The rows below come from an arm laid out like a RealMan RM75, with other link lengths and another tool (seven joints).
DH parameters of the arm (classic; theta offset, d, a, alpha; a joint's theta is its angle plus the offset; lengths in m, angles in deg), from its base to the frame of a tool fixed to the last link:
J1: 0 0.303 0 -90
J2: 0 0 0 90
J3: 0 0.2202 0 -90
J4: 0 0 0 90
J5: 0 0.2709 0 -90
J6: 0 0 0 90
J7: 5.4 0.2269 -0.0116 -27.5
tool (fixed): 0 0.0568 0 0
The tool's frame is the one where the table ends.
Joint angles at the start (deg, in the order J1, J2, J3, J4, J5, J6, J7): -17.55, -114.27, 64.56, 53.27, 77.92, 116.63, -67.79
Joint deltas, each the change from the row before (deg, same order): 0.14, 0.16, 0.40, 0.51, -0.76, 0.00, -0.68; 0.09, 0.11, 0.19, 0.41, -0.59, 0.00, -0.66; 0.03, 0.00, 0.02, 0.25, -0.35, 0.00, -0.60; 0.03, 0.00, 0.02, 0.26, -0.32, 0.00, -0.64; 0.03, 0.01, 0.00, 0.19, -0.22, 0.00, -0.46; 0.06, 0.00, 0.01, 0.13, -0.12, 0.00, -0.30; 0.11, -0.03, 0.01, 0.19, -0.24, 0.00, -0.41; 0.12, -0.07, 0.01, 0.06, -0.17, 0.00, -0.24; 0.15, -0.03, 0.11, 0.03, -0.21, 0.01, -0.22; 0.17, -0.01, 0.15, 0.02, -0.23, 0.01, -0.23; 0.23, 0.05, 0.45, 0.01, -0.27, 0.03, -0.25
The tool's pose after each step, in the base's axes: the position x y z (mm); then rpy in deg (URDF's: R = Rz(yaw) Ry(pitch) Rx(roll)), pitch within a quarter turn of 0, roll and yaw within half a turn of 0. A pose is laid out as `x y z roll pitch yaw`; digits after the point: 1 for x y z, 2 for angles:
-109.0 257.7 42.5 162.48 -49.36 -19.38
-107.1 257.6 44.5 162.31 -49.61 -19.19
-105.5 257.8 45.9 162.10 -49.85 -18.86
-104.1 257.9 47.3 161.80 -50.08 -18.45
-103.1 257.9 48.3 161.60 -50.22 -18.14
-102.7 257.9 48.9 161.43 -50.30 -17.88
-101.9 257.7 49.8 161.29 -50.49 -17.59
-101.4 257.5 50.2 161.20 -50.70 -17.32
-101.2 257.0 50.5 161.00 -50.91 -16.97
-101.1 256.3 50.7 160.75 -51.12 -16.56
-101.2 254.7 50.2 160.05 -51.31 -15.87

